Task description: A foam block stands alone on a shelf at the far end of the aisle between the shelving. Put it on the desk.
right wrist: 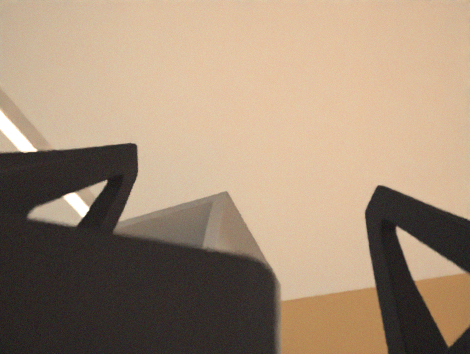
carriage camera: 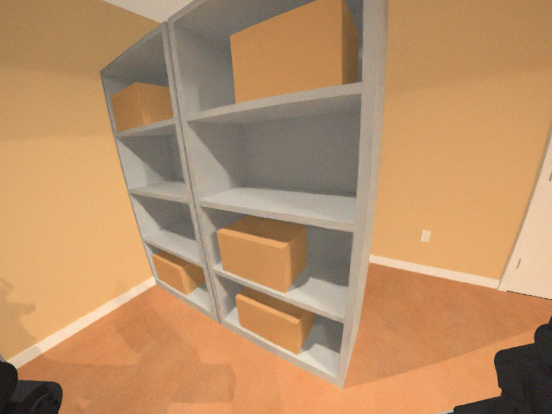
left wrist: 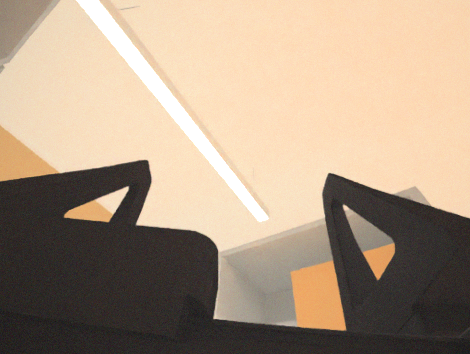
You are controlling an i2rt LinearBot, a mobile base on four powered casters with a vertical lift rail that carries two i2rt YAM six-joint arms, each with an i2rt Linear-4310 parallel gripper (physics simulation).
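Places are measured from the left arm's base along level axes (x ahead, y left, z up), in metres.
Where they show: left gripper, fingertip midpoint: [left wrist: 236, 177]; right gripper, fingertip midpoint: [right wrist: 254, 178].
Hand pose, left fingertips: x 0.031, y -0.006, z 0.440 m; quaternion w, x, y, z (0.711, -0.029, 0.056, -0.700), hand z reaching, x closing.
After its pixels a point has its place.
A grey shelf unit [carriage camera: 374, 150] @[y -0.718, x 0.593, z 0.363 m] of two joined bays stands in the middle of the carriage view; its top also shows in the left wrist view [left wrist: 235, 295] @[y -0.005, x 1.104, z 0.858 m] and the right wrist view [right wrist: 216, 225] @[y -0.659, x 0.521, z 0.892 m]. No foam block and no desk show in these views. My left gripper [left wrist: 236, 177] @[y -0.006, x 0.031, z 0.440 m] is open and empty, pointing up toward the ceiling, with the shelf's top behind its fingers. My right gripper [right wrist: 254, 178] @[y -0.688, x 0.020, z 0.442 m] is open and empty, also pointing up toward the ceiling. The fingers of both grippers are out of sight in the carriage view, where dark arm parts show at the lower corners.
Large brown boxes stand on the shelves: top right [carriage camera: 290, 55] @[y -0.443, x 0.684, z 0.698 m], top left [carriage camera: 142, 106] @[y 0.455, x 1.277, z 0.693 m], third level [carriage camera: 262, 252] @[y -0.282, x 0.788, z -0.127 m], bottom right [carriage camera: 272, 320] @[y -0.304, x 0.773, z -0.590 m] and bottom left [carriage camera: 177, 272] @[y 0.481, x 1.280, z -0.574 m]. Yellow walls [carriage camera: 450, 125] @[y -1.782, x 1.404, z 0.489 m] stand left and right. A white door [carriage camera: 532, 250] @[y -2.392, x 0.989, z -0.457 m] is at the right edge.
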